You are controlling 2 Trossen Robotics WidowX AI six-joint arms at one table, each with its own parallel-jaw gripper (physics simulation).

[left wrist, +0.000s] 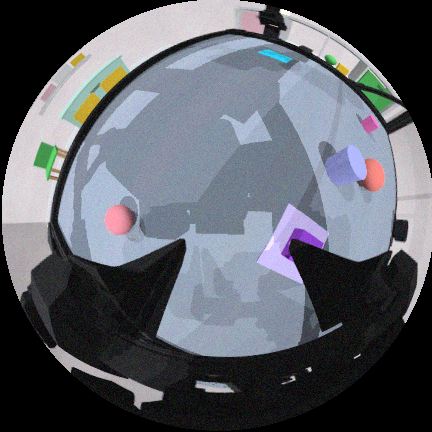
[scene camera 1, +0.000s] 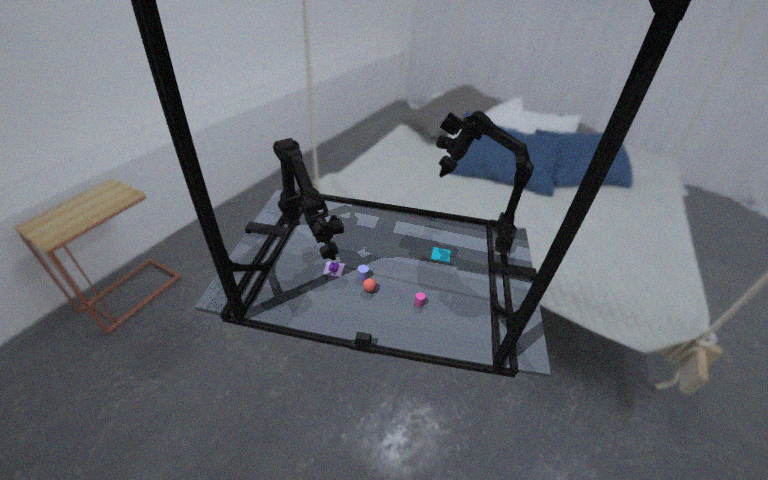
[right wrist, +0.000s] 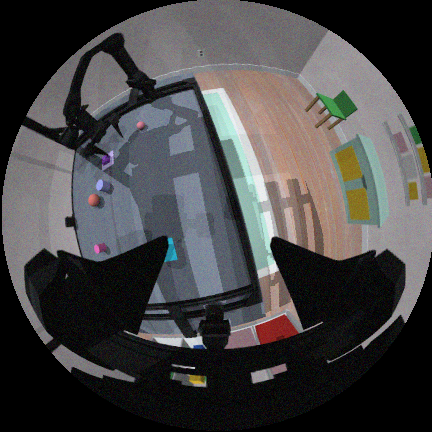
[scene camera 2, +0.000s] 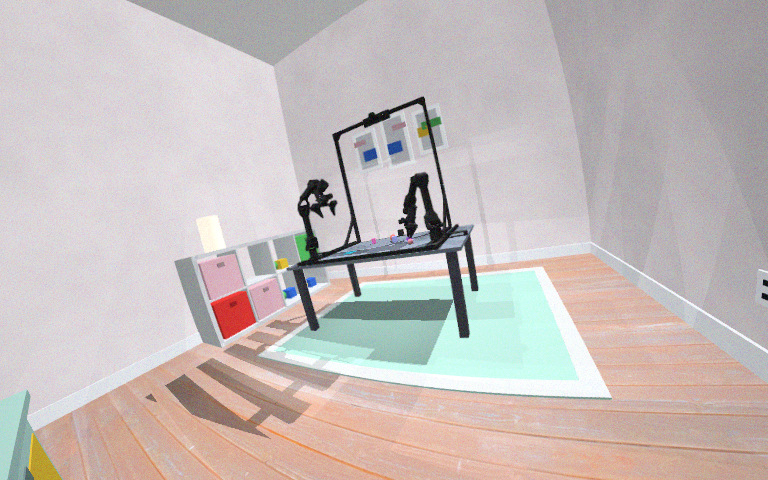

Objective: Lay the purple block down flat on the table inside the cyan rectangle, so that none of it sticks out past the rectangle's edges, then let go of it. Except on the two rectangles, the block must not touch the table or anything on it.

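Where they show: left gripper, fingertip midpoint: [left wrist: 239, 244] [right wrist: 114, 145] [scene camera 2: 409, 237]; right gripper, fingertip midpoint: [scene camera 1: 444, 171] [right wrist: 220, 241] [scene camera 2: 329, 216]; left arm's base, origin of the base link: [scene camera 1: 291, 218] [right wrist: 150, 94] [scene camera 2: 437, 238]; right arm's base, origin of the base link: [scene camera 1: 503, 246] [right wrist: 214, 311] [scene camera 2: 314, 257].
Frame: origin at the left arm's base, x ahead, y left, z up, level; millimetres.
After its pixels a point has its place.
The purple block [scene camera 1: 333, 266] @[x 103, y -340, z 0 mm] [left wrist: 306, 237] @[x 119, y -333, z 0 mm] [right wrist: 106, 160] @[x 123, y -333, z -3 mm] rests on the pale lilac rectangle [left wrist: 289, 218] @[x 137, y -323, z -18 mm]. In the left wrist view the finger at the right of the picture hides part of it. The cyan rectangle [scene camera 1: 441, 254] @[x 548, y -390, z -18 mm] [left wrist: 275, 55] @[x 538, y -387, z -18 mm] [right wrist: 171, 251] @[x 567, y -374, z -18 mm] lies flat, far from the block, towards the right arm; no block is on it. My left gripper [scene camera 1: 330, 257] @[x 116, y -266, z 7 mm] [left wrist: 239, 244] @[x 116, y -266, z 7 mm] [right wrist: 114, 145] @[x 116, y -266, z 7 mm] is open and empty, pointing down low over the table near the block, which is not centred between the fingers. My right gripper [scene camera 2: 327, 215] @[x 604, y -208, z 263 mm] [right wrist: 220, 241] @[x 604, y -208, z 263 mm] is open and empty, high above the table.
A blue-violet cylinder [scene camera 1: 363, 272] @[x 196, y -421, z 20 mm] [left wrist: 346, 165] @[x 194, y -385, z 16 mm] stands near the lilac rectangle, with an orange-red ball [scene camera 1: 369, 285] @[x 195, y -491, z 24 mm] [left wrist: 373, 175] @[x 194, y -456, z 19 mm] close beside it. A pink cylinder [scene camera 1: 419, 299] @[x 342, y -603, z 20 mm] [left wrist: 369, 124] @[x 341, y -578, z 4 mm] stands farther off. A pink ball [left wrist: 119, 220] @[x 134, y -151, z 9 mm] [right wrist: 141, 125] @[x 150, y -138, z 4 mm] lies on the block's other side. A black frame surrounds the table.
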